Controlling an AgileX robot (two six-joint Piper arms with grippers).
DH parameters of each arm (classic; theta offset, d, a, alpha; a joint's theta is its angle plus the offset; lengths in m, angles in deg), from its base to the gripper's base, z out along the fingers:
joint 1: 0 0.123 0 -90
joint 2: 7.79 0 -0.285 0
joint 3: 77.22 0 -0.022 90
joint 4: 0 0.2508 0 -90
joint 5: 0 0 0.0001 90
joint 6: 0 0.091 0 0
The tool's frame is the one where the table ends.
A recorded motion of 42 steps. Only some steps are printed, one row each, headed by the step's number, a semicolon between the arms.
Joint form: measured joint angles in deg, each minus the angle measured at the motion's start. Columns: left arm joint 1, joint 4, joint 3, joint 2, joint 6, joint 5; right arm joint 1, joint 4, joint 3, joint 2, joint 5, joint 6.
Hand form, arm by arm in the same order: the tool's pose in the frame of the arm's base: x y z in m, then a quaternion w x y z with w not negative. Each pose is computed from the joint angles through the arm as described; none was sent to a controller.
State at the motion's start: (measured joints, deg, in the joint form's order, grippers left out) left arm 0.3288 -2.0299 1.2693 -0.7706 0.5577 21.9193; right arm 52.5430 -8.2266 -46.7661 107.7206 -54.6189 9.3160
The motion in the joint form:
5: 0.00 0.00 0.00 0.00 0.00 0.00; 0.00 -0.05 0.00 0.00 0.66 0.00
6: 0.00 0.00 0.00 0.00 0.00 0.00; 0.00 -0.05 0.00 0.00 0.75 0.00
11: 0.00 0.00 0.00 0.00 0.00 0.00; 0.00 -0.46 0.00 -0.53 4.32 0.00
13: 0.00 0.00 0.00 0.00 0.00 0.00; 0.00 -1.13 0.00 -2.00 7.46 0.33
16: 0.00 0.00 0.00 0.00 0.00 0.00; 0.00 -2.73 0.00 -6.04 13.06 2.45
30: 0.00 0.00 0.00 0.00 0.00 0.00; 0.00 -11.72 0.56 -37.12 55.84 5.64
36: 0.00 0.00 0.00 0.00 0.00 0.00; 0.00 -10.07 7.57 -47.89 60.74 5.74
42: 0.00 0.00 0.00 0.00 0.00 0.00; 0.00 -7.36 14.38 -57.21 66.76 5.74
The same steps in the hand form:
5: 0.0522 -0.0009 0.1721 0.59182 -0.00772 0.80596 -0.01048; 0.2176 0.3015 0.1810 0.58788 -0.33036 0.64087 0.36680
6: 0.0522 -0.0009 0.1721 0.59182 -0.00772 0.80596 -0.01048; 0.2176 0.3014 0.1808 0.58742 -0.33057 0.64137 0.36646
11: 0.0522 -0.0009 0.1721 0.59182 -0.00772 0.80596 -0.01048; 0.2171 0.3007 0.1786 0.57178 -0.34083 0.65658 0.35469
13: 0.0522 -0.0009 0.1721 0.59182 -0.00772 0.80596 -0.01048; 0.2156 0.2992 0.1831 0.56252 -0.34810 0.66404 0.34849
16: 0.0522 -0.0009 0.1721 0.59182 -0.00772 0.80596 -0.01048; 0.2113 0.2947 0.1999 0.55020 -0.35193 0.67289 0.34733
30: 0.0522 -0.0009 0.1721 0.59182 -0.00772 0.80596 -0.01048; 0.1658 0.2152 0.3076 0.52247 -0.39370 0.72148 0.22693
36: 0.0522 -0.0009 0.1721 0.59182 -0.00772 0.80596 -0.01048; 0.1384 0.1756 0.3067 0.51730 -0.37758 0.73501 0.22270
42: 0.0522 -0.0009 0.1721 0.59182 -0.00772 0.80596 -0.01048; 0.1147 0.1412 0.2917 0.49357 -0.36050 0.76142 0.21603

